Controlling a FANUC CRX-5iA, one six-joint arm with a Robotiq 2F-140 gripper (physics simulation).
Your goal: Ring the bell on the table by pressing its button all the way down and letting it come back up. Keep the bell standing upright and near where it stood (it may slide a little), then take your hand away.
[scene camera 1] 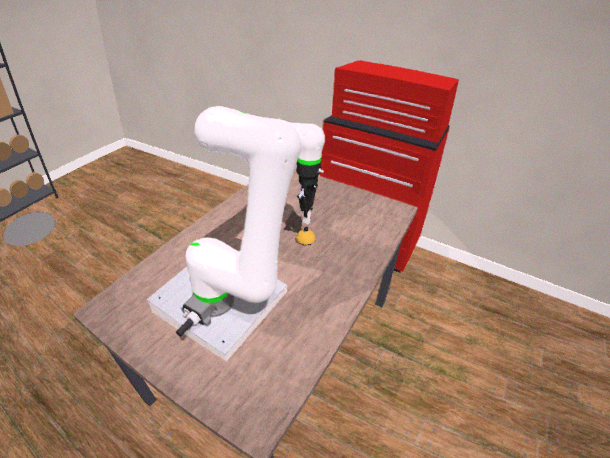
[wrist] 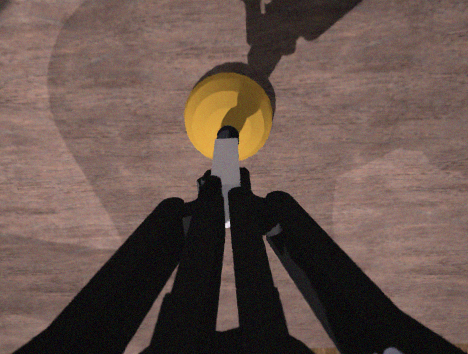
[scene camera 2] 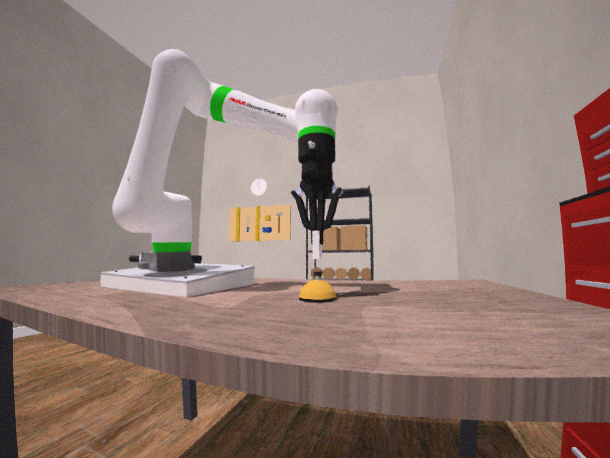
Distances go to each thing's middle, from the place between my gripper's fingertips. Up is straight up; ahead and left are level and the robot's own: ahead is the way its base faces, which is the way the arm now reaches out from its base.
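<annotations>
There's a yellow dome bell [scene camera 2: 318, 291] here, and it's 6 cm lower than my hand.
</annotations>
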